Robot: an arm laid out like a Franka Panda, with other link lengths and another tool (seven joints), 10 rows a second.
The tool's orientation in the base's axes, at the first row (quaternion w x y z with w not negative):
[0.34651 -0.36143 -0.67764 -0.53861]
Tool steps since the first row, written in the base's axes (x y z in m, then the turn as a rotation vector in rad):
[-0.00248 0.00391 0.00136 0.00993 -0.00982 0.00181]
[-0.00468 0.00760 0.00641 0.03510 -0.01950 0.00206]
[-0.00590 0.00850 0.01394 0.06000 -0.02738 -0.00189]
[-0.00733 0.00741 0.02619 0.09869 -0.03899 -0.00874]
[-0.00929 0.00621 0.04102 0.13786 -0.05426 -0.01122]
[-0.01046 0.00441 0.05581 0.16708 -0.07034 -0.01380]
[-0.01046 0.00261 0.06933 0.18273 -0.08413 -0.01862]
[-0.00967 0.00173 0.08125 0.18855 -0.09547 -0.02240]
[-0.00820 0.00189 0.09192 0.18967 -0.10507 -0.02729]
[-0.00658 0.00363 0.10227 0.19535 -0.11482 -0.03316]
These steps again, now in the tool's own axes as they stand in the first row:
[0.00286 -0.00087 0.00379 -0.00454 0.00788 -0.01075]
[0.00873 0.00024 0.00668 -0.01800 0.02819 -0.02231]
[0.01591 0.00294 0.00630 -0.03473 0.04654 -0.03132]
[0.02701 0.00741 0.00315 -0.06126 0.07481 -0.04458]
[0.04059 0.01263 -0.00054 -0.08470 0.10501 -0.06225]
[0.05367 0.01843 -0.00486 -0.10336 0.12644 -0.07990]
[0.06507 0.02463 -0.00906 -0.11691 0.13545 -0.09381]
[0.07481 0.03089 -0.01212 -0.12438 0.13686 -0.10472]
[0.08326 0.03730 -0.01400 -0.13026 0.13396 -0.11334]
[0.09155 0.04393 -0.01429 -0.13927 0.13451 -0.12230]

